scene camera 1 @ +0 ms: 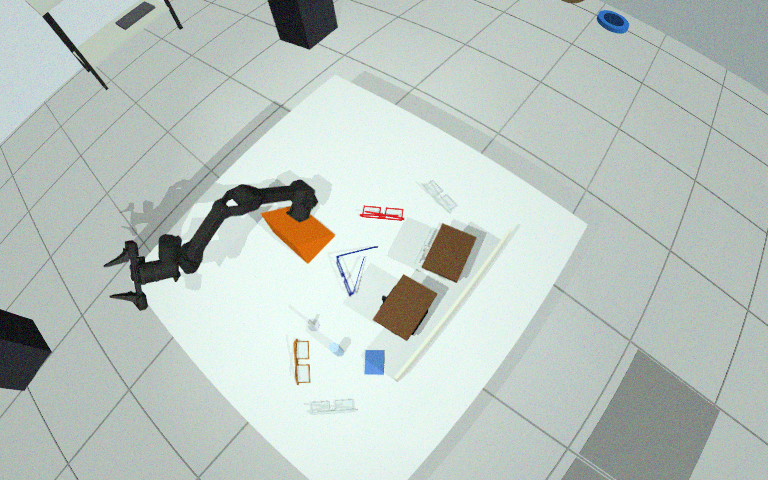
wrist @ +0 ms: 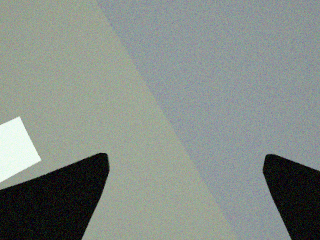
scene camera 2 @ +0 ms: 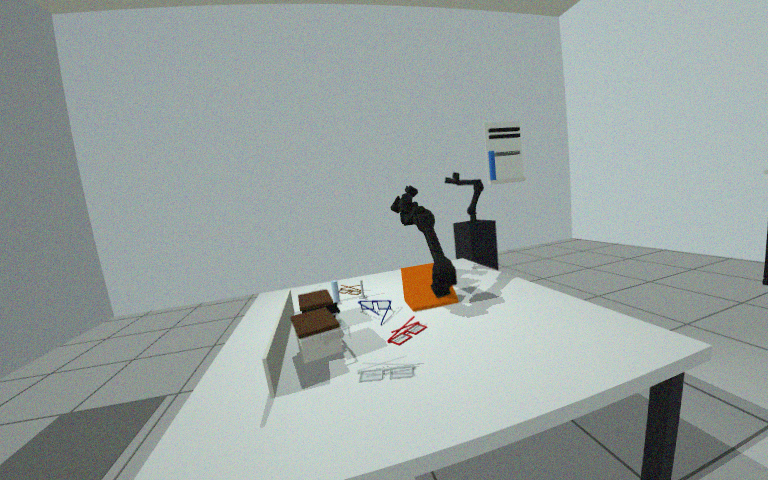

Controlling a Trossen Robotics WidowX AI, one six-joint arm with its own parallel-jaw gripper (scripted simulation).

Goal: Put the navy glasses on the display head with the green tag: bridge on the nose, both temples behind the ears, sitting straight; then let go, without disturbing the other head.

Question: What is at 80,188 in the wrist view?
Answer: My gripper.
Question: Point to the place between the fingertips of my gripper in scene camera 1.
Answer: At 106,281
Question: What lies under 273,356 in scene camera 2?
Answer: A low white wall.
